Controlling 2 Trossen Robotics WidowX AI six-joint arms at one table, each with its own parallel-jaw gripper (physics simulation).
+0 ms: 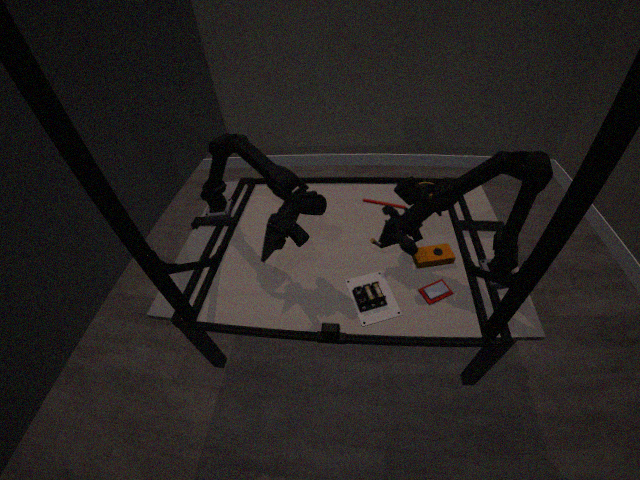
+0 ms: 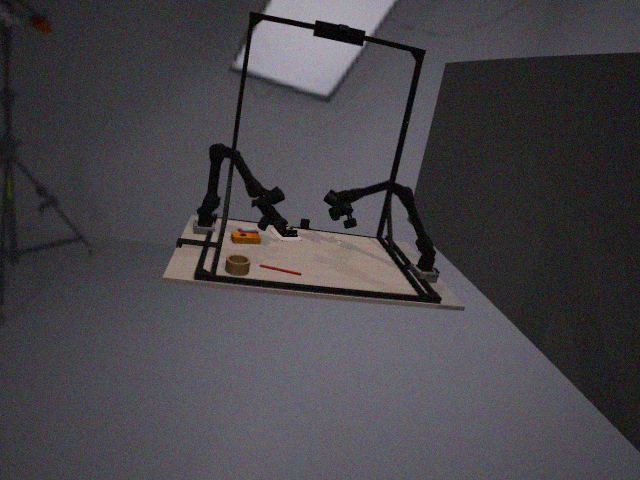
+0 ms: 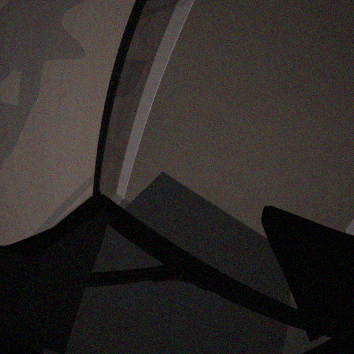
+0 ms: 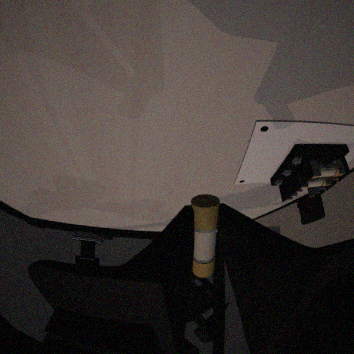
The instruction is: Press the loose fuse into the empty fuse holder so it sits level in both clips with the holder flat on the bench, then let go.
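Seen in the pictures: left gripper, between the fingertips: [image 1: 263,258] [image 3: 186,215] [image 4: 216,287]; right gripper, between the fingertips: [image 1: 379,245] [image 2: 285,231] [image 4: 203,211]; left arm's base, origin of its link: [image 1: 218,207] [image 2: 424,268] [image 4: 88,240]; right arm's base, origin of its link: [image 1: 499,270] [image 2: 204,224].
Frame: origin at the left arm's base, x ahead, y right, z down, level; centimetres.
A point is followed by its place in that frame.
My right gripper [image 1: 377,242] {z -2.2, x 59.9, y 31.4 cm} [image 2: 290,232] {z -2.2, x 59.9, y 31.4 cm} [image 4: 203,211] {z -2.2, x 59.9, y 31.4 cm} is shut on the fuse [image 1: 375,243] {z -4.4, x 58.4, y 32.3 cm} [image 4: 204,235] {z -3.5, x 60.1, y 31.4 cm}, a white cylinder with brass end caps. It holds the fuse in the air above the table, behind the white plate [image 1: 391,310] {z 4.6, x 60.4, y 51.2 cm} [image 4: 267,154] {z 4.6, x 55.6, y 39.6 cm}. The black fuse holder [image 1: 370,296] [image 4: 310,168] sits on that plate, with other fuses in its clips. My left gripper [image 1: 269,254] {z -12.4, x 25.8, y 41.6 cm} [image 2: 348,220] {z -12.4, x 25.8, y 41.6 cm} [image 3: 186,215] {z -12.4, x 25.8, y 41.6 cm} is open and empty. It hangs over the left middle of the table, far from the holder.
An orange box [image 1: 433,254] {z 1.7, x 77.8, y 33.9 cm} [image 2: 246,237] {z 1.8, x 78.4, y 30.3 cm} lies just right of my right gripper. A red-framed card [image 1: 435,291] {z 3.4, x 74.7, y 47.1 cm} lies in front of it. A red pencil [image 1: 385,204] {z 4.4, x 68.1, y 3.1 cm} [image 2: 280,270] {z 4.5, x 67.7, y 1.9 cm} and a tape roll [image 2: 237,265] {z 0.3, x 86.7, y -4.1 cm} lie at the back. A black frame [image 1: 270,331] {z 5.4, x 24.9, y 54.7 cm} rings the table.
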